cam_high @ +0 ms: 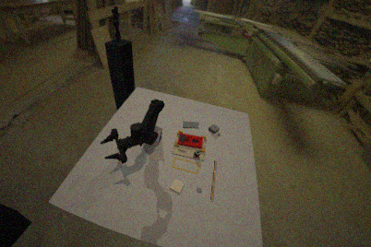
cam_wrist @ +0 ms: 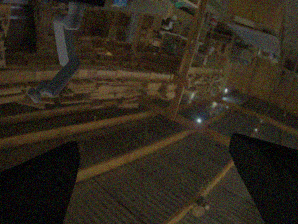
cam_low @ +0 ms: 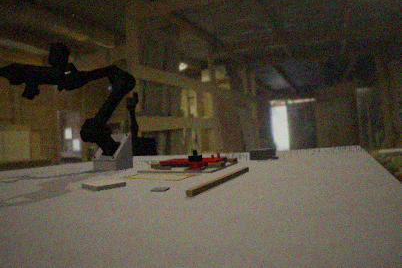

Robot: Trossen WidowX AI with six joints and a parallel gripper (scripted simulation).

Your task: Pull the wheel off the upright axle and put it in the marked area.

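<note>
My gripper tip is now 400 mm short of the flat tan tile, 330 mm above it and 110 mm to the right of it. Also, from my gripper tip: wheel 460 mm ahead, 390 mm to the left, 290 mm below; then axle 460 mm ahead, 390 mm to the left, 300 mm below; then wooden stick 630 mm ahead, 330 mm below, 260 mm to the left.
</note>
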